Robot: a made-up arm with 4 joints.
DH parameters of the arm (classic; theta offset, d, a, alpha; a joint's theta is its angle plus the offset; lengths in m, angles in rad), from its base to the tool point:
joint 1: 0 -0.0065 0.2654 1.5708
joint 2: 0 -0.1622 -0.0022 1.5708
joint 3: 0 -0.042 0.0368 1.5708
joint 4: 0 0.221 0.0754 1.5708
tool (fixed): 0 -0.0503 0 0
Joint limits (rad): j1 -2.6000..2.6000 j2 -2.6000..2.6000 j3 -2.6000..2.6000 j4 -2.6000..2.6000
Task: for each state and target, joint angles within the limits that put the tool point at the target. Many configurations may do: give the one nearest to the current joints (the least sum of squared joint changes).
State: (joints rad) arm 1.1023 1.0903 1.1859 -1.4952
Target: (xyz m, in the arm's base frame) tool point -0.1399 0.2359 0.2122
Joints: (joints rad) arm 1.0706 1.5833 0.9117 -1.6877
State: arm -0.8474 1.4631 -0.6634 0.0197
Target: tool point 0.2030 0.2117 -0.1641
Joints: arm -0.3990 0.7607 -1.5865 -0.0633
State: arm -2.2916 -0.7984 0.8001 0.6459
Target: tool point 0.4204 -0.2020 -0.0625
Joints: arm -1.4316 -0.7494 -0.1079 0.7310
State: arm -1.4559 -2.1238 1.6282 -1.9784
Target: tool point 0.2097 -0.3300 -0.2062
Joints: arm -1.1269 -1.6131 1.8591 -1.9689
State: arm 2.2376 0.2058 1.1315 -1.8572
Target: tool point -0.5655 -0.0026 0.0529
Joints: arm 2.6000 -0.3489 0.7032 -1.9313
